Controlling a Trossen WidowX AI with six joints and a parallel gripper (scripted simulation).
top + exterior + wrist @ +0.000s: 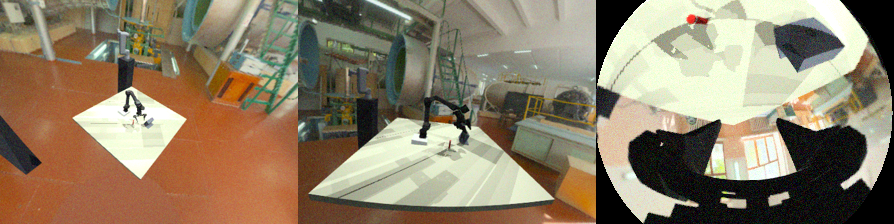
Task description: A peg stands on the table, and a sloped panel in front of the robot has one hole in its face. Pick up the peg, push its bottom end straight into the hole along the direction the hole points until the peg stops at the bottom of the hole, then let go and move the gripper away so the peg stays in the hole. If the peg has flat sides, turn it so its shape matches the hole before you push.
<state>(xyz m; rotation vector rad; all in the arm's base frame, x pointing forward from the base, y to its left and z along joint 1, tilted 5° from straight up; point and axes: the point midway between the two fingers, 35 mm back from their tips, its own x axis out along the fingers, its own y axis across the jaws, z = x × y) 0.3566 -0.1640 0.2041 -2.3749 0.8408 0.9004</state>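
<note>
The red peg lies 14 cm behind my gripper tip, 4 cm to the left of it and 14 cm below it. The rest, counted from my gripper tip: sloped panel (5 cm ahead, 19 cm to the left, 13 cm below).
</note>
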